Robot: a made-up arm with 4 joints.
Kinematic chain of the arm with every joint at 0, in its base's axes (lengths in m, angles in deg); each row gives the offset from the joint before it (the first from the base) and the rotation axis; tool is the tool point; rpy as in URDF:
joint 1: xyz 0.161 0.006 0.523 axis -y
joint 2: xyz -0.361 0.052 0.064 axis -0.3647 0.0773 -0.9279
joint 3: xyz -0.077 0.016 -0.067 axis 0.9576 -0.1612 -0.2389
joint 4: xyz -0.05 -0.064 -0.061 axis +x
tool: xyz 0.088 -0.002 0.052 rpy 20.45 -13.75 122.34
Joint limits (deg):
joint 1: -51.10..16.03
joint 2: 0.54..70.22
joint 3: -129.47..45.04
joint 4: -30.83..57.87
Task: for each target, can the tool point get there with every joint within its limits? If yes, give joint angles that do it. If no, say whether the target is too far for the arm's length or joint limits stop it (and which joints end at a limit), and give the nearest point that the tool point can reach.
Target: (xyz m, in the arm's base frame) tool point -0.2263 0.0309 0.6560
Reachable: yes | joints -11.35 39.86 -50.97 22.99
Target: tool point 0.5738 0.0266 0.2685
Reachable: no: joint limits stop it (at a limit: joint 1, joint 2, joint 3) | nearest point -0.1532 0.0717 0.4652 | short by 0.754 m
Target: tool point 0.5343 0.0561 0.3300
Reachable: no: joint limits stop it (at a limit: joint 1, joint 2, joint 3) | nearest point -0.1525 0.0711 0.4682 | short by 0.701 m
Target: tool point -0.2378 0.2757 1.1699
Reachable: no: too far | nearest point -0.1281 0.0314 0.9107 | short by 0.373 m
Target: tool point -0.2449 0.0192 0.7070
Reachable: yes | joints -19.11 51.82 -27.00 37.14
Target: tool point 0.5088 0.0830 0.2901
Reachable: no: joint limits stop it (at a limit: joint 1, joint 2, joint 3) | nearest point -0.1533 0.0718 0.4648 | short by 0.685 m
